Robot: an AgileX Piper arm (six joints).
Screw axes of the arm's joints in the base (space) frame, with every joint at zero. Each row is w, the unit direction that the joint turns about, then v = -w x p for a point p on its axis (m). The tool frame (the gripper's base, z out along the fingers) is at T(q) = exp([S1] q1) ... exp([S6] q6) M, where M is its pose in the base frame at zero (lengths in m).
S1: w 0 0 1 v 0.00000 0.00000 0.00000
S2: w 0 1 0 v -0.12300 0.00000 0.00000
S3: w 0 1 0 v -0.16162 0.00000 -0.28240
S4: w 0.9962 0 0.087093 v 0.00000 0.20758 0.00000
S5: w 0 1 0 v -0.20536 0.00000 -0.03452
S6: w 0.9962 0 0.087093 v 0.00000 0.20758 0.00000
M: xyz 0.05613 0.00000 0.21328 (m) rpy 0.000 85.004 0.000 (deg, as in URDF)
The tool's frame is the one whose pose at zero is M.
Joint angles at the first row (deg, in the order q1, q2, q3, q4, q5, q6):
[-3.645 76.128 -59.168 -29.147 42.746 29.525]
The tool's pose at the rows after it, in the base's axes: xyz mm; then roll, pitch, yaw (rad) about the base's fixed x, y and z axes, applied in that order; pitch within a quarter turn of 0, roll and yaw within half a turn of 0:
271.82, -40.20, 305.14, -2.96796, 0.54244, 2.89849
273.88, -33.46, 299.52, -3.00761, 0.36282, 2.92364
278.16, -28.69, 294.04, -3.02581, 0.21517, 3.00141
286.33, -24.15, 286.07, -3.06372, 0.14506, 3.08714
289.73, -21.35, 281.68, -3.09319, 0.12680, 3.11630
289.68, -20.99, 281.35, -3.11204, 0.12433, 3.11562
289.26, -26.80, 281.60, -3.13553, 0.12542, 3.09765
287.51, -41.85, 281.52, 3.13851, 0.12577, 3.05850
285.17, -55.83, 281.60, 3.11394, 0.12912, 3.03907
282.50, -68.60, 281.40, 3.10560, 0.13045, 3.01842
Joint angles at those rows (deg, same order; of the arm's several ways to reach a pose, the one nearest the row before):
[-3.424 78.329 -62.514 -19.520 51.796 21.679]
[-3.423 81.239 -65.724 -12.409 60.663 14.776]
[-3.423 84.339 -68.520 -8.219 67.620 7.690]
[-3.423 87.111 -69.995 -4.714 69.609 1.344]
[-3.425 88.162 -70.241 -2.688 69.740 -1.030]
[-3.700 88.209 -70.240 -1.510 69.850 -1.675]
[-5.293 88.211 -70.306 0.000 69.896 -2.754]
[-8.483 88.226 -70.303 0.685 69.895 -3.928]
[-11.809 88.227 -70.306 2.491 69.896 -6.747]
[-14.595 88.274 -70.303 3.218 69.913 -8.590]

